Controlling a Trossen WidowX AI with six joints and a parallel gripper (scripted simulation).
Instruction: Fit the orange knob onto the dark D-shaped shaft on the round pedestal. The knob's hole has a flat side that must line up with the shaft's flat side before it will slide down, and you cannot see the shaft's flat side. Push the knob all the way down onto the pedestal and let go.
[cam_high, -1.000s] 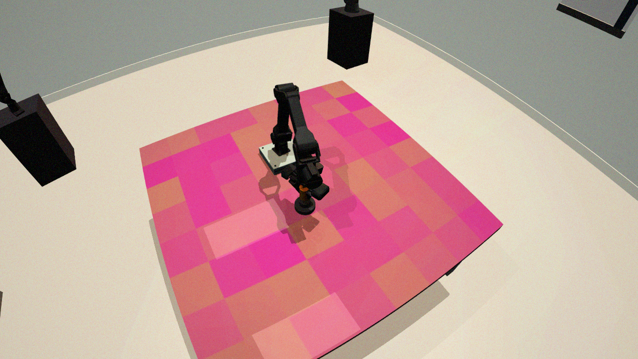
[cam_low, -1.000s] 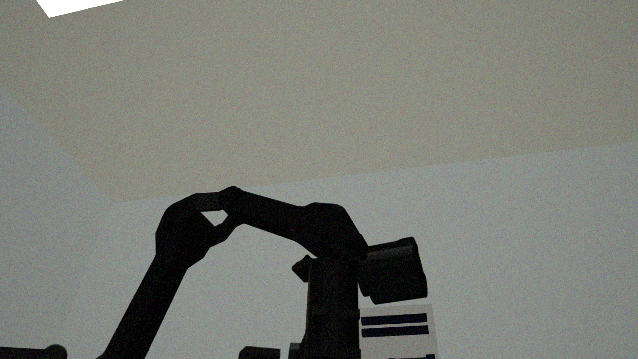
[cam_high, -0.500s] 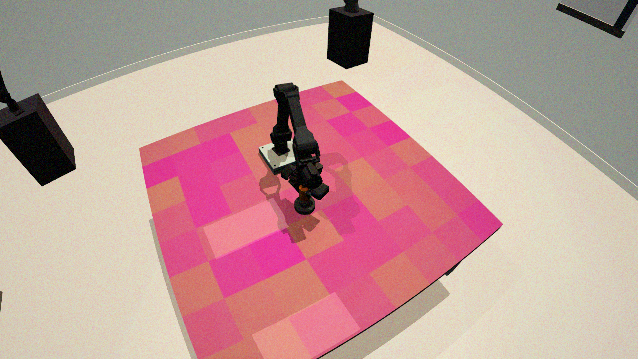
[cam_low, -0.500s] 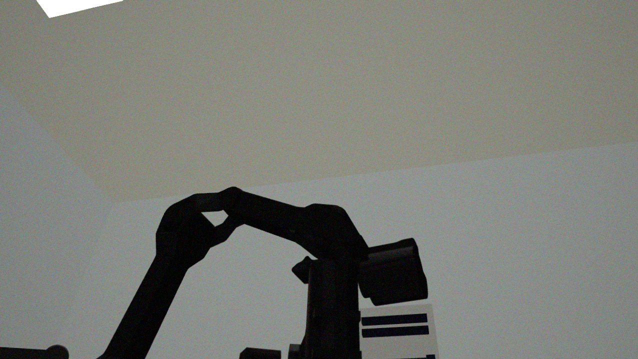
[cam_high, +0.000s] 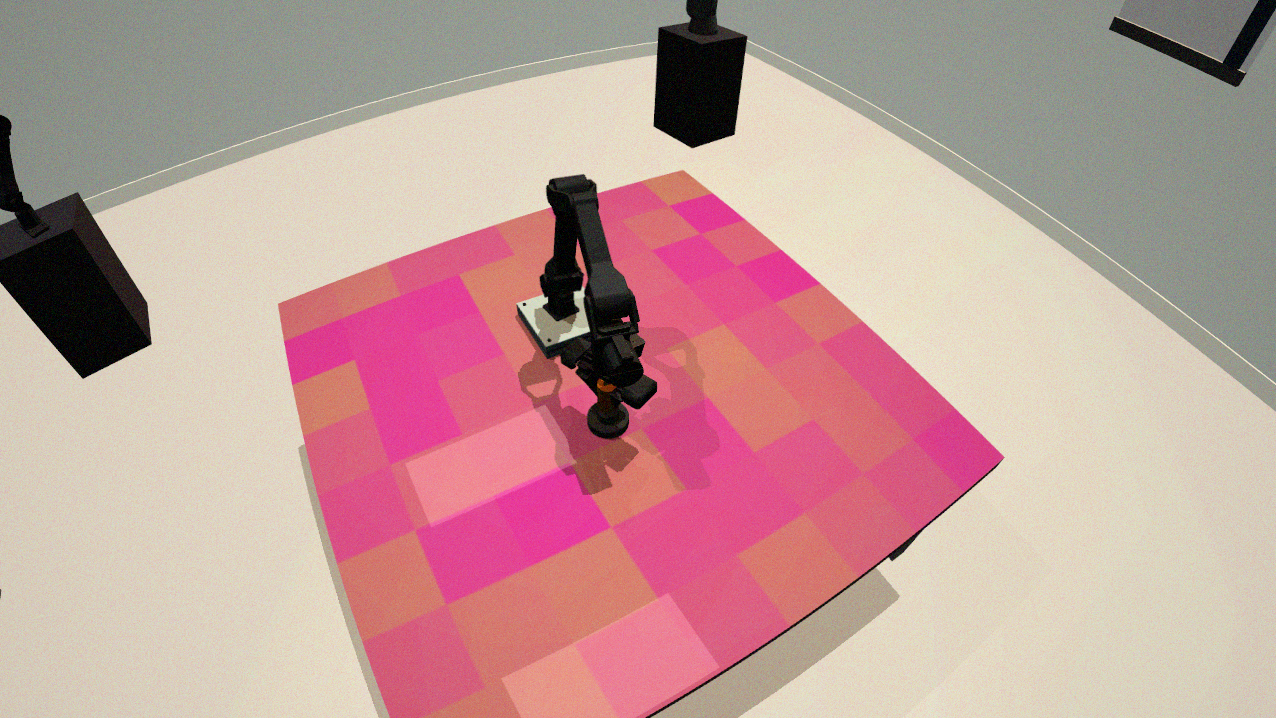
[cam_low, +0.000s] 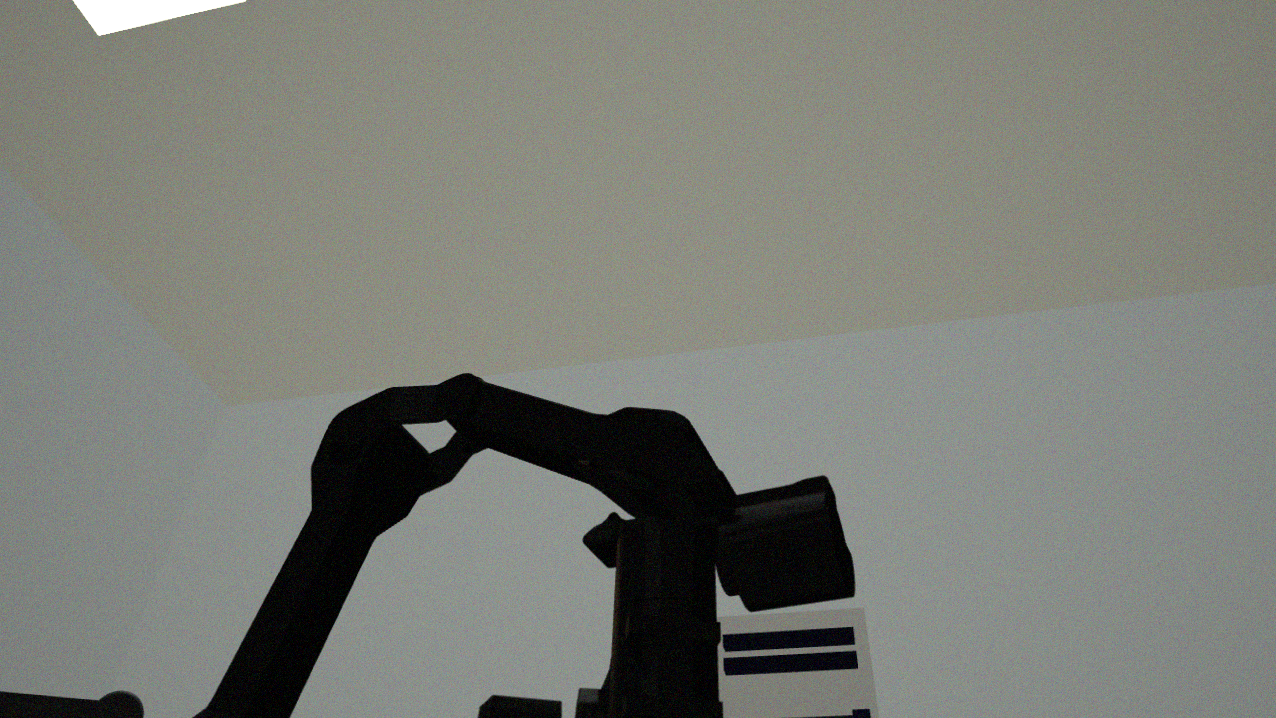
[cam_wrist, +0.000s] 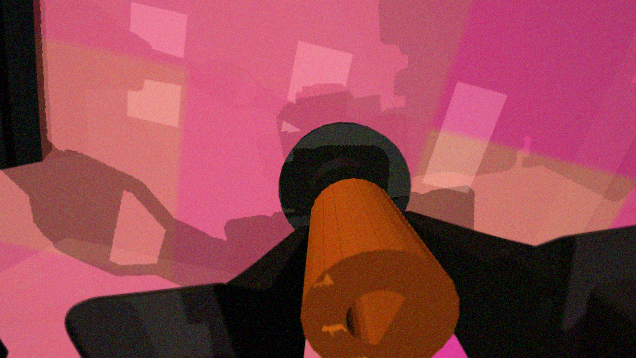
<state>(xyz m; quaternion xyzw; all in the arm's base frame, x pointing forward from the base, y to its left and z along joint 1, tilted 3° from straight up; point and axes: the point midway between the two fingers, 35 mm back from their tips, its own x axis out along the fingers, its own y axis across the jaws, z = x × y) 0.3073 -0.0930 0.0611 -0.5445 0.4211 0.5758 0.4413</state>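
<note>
My gripper tip is now 2 cm below the orange knob. The rest, counted from my gripper tip: round dark pedestal (4 cm below).
</note>
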